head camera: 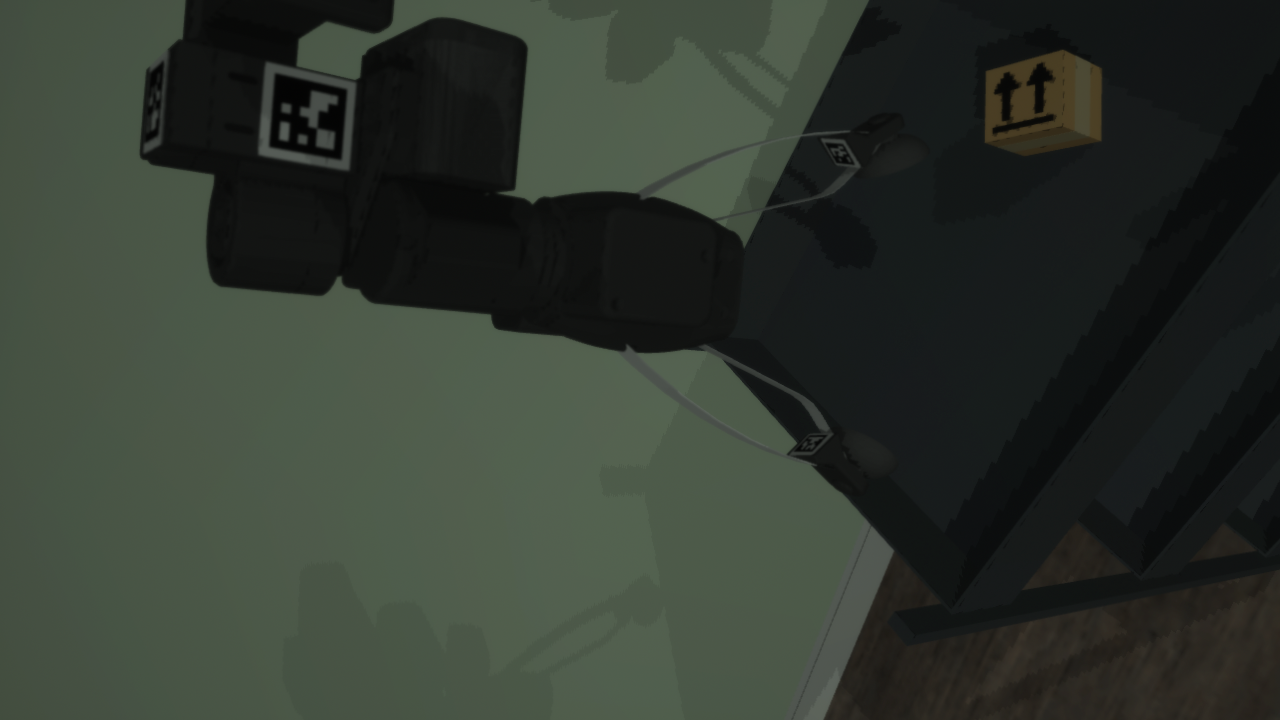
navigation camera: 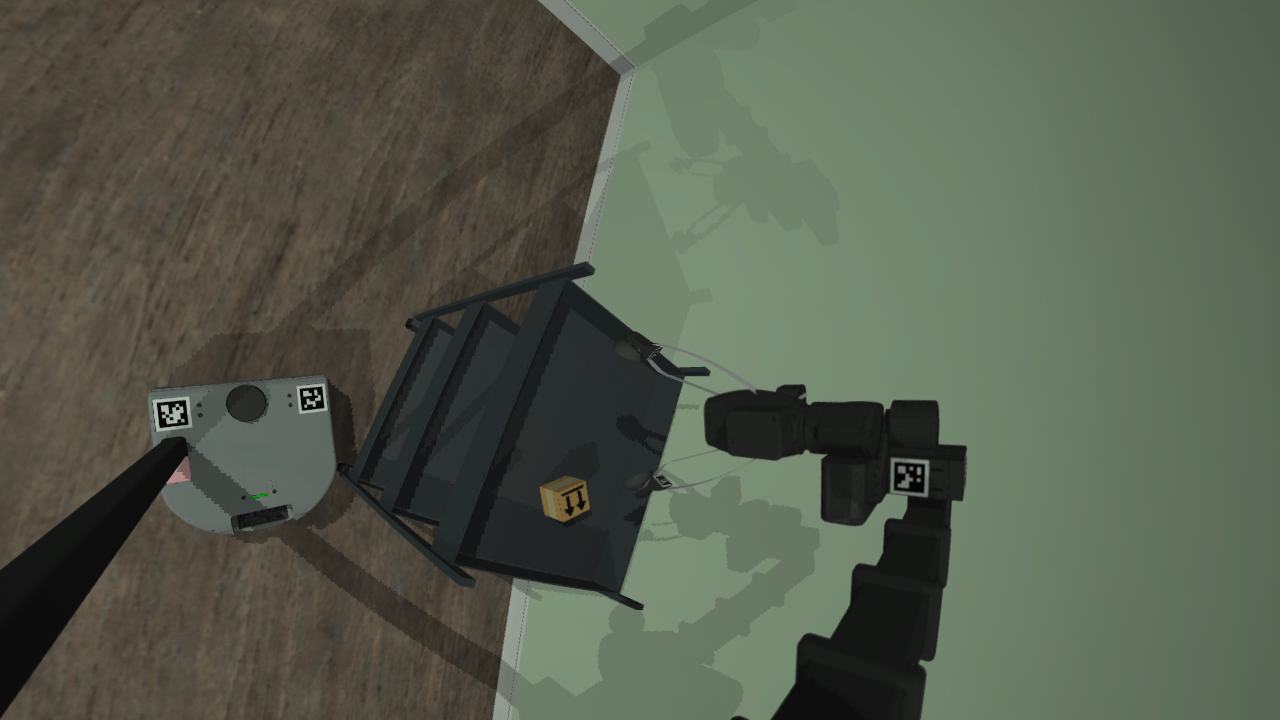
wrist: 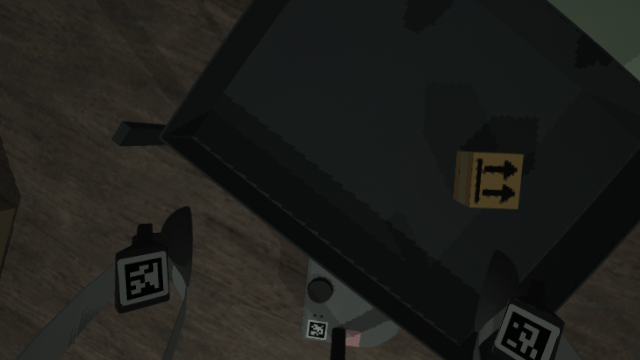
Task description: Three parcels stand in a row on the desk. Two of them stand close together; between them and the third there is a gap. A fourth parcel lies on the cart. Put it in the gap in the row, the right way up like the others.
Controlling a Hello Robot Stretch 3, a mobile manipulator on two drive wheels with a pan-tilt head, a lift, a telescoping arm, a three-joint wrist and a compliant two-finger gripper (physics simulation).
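Pixels of known places: gripper, fingertip midpoint: [head camera: 897, 308] [navigation camera: 622, 415] [wrist: 334, 256]; robot's base, link origin: [navigation camera: 246, 401].
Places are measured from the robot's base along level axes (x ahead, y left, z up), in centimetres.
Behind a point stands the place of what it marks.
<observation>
The fourth parcel [head camera: 1029, 102] @(x -17.2, y -40.7, z 71.3 cm) [navigation camera: 564, 499] @(x -16.8, y -39.3, z 71.3 cm) [wrist: 495, 180] @(x -17.5, y -41.3, z 71.3 cm) is a small tan box with two black arrows over a bar. It lies in the top tray of the dark cart [head camera: 1065, 465] @(x 6.0, y -35.0, z 73.0 cm) [navigation camera: 501, 416] @(x -2.2, y -29.9, z 71.5 cm) [wrist: 300, 227] @(x 2.1, y -32.9, z 67.6 cm), its arrow face upward and the arrows pointing toward one end of the tray. My gripper [head camera: 884, 304] @(x -2.2, y -37.3, z 87.4 cm) [navigation camera: 634, 417] @(x -2.2, y -37.3, z 87.4 cm) [wrist: 334, 256] @(x -2.2, y -37.3, z 87.4 cm) is open and empty, high above the cart on its wall side. The parcel is not between the fingers; in the wrist view it appears beyond the right finger. The desk and the row of three parcels do not show.
The green wall [head camera: 358, 447] @(x 13.8, y -97.4, z 93.0 cm) [navigation camera: 1074, 223] @(x 23.4, y -100.7, z 142.5 cm) stands behind the cart. My base [navigation camera: 286, 447] @(x -9.9, y -6.6, z 16.0 cm) [wrist: 370, 325] @(x -15.7, y 9.2, z 16.0 cm) is on the wooden floor [navigation camera: 268, 179] @(x 53.7, y -6.3, z 0.1 cm) [wrist: 65, 100] @(x 99.3, y -47.8, z 0.1 cm) beside the cart's lower shelves. A brown piece of furniture [wrist: 5, 225] @(x 123.9, y 1.7, z 2.3 cm) shows at the left edge.
</observation>
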